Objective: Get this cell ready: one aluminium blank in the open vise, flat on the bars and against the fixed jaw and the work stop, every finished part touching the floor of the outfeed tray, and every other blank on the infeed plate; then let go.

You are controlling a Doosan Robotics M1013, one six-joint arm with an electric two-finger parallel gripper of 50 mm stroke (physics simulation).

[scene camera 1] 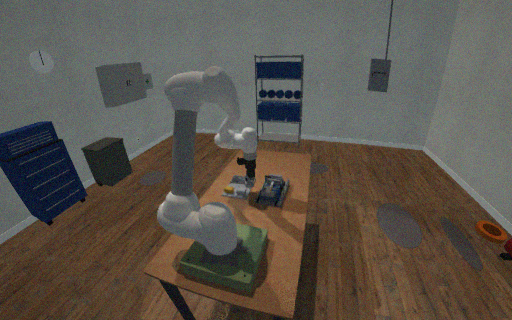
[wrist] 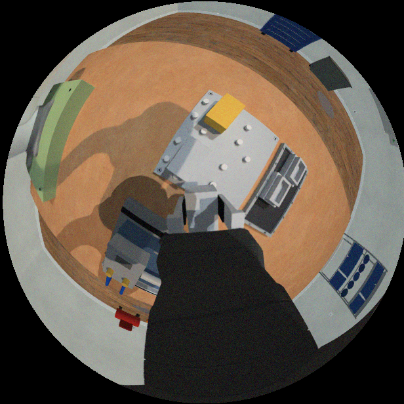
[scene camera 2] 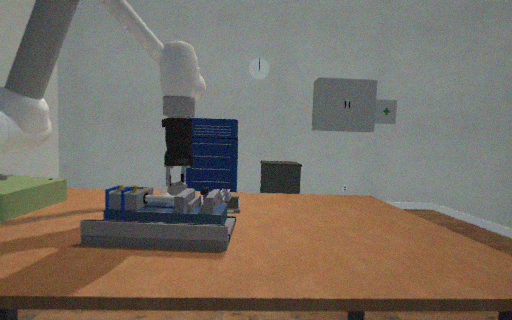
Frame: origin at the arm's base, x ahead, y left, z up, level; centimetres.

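Where they show: gripper, fingertip midpoint: (scene camera 1: 247,183) (scene camera 2: 175,185); arm's base, origin of the base link: (scene camera 1: 222,250).
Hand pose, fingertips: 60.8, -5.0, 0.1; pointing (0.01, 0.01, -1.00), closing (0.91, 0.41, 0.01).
Each offset is from my fingertips to the top centre of the thing, as dx, dy, dz. "spot": to the spot under its first point.
My gripper (scene camera 1: 250,181) (scene camera 2: 176,181) (wrist: 201,203) is shut on a grey aluminium blank, held above the near edge of the infeed plate in the wrist view; the held blank looks tilted in scene camera 2. The infeed plate (wrist: 257,145) carries white pegs and another grey blank (wrist: 192,154). The outfeed tray (wrist: 262,217) holds two pocketed finished parts (wrist: 275,190) (wrist: 297,169); whether both touch its floor is unclear. The vise @[+0.2, -18.2, +1.9] (scene camera 1: 272,189) (scene camera 2: 165,214) (wrist: 127,250) stands beside the plate, with a gap between its jaws; its bars and work stop are hard to make out.
A yellow block @[-1.3, +14.5, -3.6] (scene camera 1: 229,190) (wrist: 224,113) stands on the infeed plate near a corner. The green robot base (scene camera 1: 225,265) (scene camera 2: 30,195) (wrist: 62,135) is at the table's other end. Blue and yellow fittings @[spot: -8.9, -23.0, +0.4] (scene camera 2: 122,202) (wrist: 124,286) stick out at one end of the vise.
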